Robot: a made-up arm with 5 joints.
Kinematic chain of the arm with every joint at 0, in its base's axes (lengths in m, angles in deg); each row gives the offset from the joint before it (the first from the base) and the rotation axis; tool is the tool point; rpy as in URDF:
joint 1: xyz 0.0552 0 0.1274 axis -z
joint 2: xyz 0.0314 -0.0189 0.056 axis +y
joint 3: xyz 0.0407 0 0.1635 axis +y
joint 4: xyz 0.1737 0 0.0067 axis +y
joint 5: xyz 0.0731 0.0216 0 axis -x
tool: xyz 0 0 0 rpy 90 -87.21 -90
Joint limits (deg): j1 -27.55..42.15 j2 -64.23..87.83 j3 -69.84..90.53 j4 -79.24..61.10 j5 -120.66..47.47
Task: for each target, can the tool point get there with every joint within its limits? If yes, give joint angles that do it. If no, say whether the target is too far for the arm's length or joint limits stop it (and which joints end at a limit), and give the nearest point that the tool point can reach.
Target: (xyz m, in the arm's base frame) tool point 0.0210 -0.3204 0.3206
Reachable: no: joint limits stop it (at a limit: joint 1) | nearest point 0.1976 -0.1253 0.3206 | short by 0.263 m
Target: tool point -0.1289 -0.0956 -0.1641
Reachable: no: joint limits stop it (at a limit: joint 1, joint 2) | nearest point 0.0833 -0.0218 -0.0385 | short by 0.257 m
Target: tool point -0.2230 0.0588 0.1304
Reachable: no: joint limits stop it (at a limit: joint 2, joint 3) | nearest point 0.0060 0.0104 0.1356 | short by 0.234 m
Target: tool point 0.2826 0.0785 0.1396
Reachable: yes | joints -18.41 9.92 53.57 -25.14 -98.75
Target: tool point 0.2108 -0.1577 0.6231
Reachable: no: too far | nearest point 0.2023 -0.1295 0.5646 | short by 0.065 m
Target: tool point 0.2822 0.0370 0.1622
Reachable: yes | joints -8.58 4.21 36.79 40.73 25.21
